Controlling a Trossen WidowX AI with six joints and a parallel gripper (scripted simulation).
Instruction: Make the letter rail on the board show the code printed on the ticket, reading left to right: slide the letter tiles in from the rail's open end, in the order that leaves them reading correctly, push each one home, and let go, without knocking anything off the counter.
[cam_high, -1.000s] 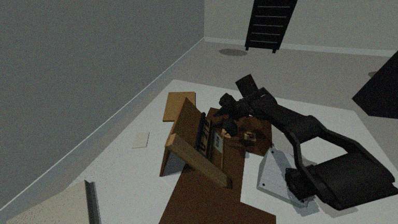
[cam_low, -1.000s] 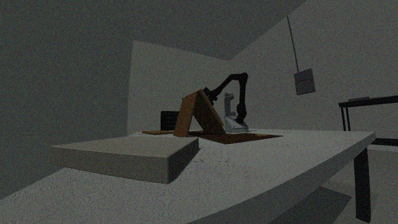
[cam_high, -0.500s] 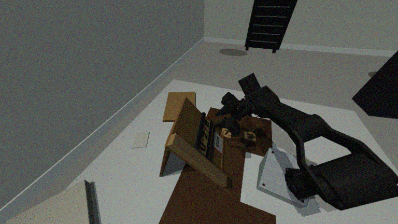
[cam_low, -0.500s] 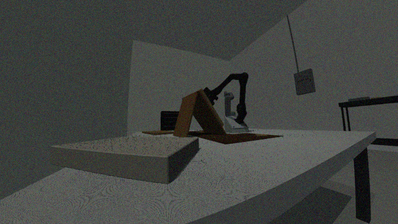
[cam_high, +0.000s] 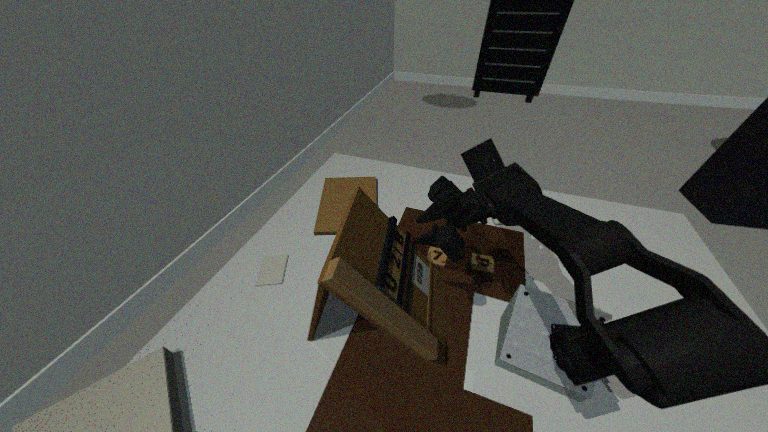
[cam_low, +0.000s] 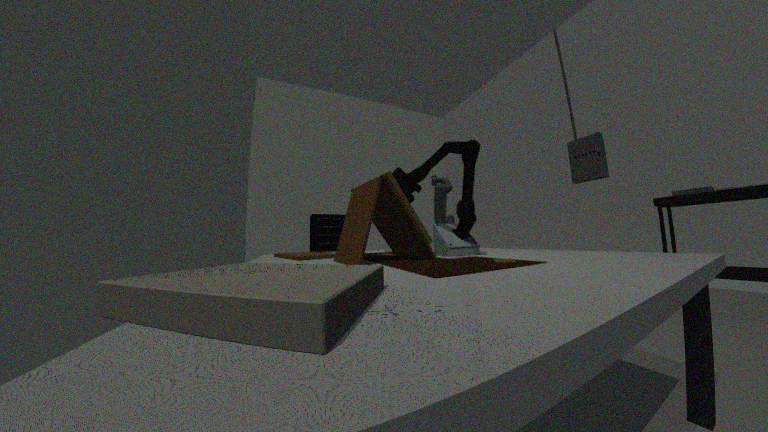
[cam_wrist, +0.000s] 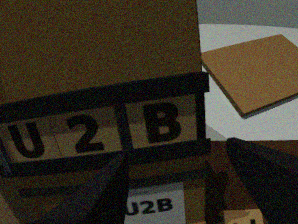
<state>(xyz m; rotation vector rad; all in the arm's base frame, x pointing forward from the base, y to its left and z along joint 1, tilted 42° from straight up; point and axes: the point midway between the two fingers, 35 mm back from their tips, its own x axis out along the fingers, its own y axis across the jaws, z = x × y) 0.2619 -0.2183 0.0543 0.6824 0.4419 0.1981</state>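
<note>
The white ticket is 20 mm behind my gripper tip, 30 mm to the left of it and 110 mm below it. The rest, counted from my gripper tip: brown mat 120 mm behind, 100 mm to the left, 200 mm below; flat tan panel 260 mm ahead, 290 mm to the right, 190 mm below.
</note>
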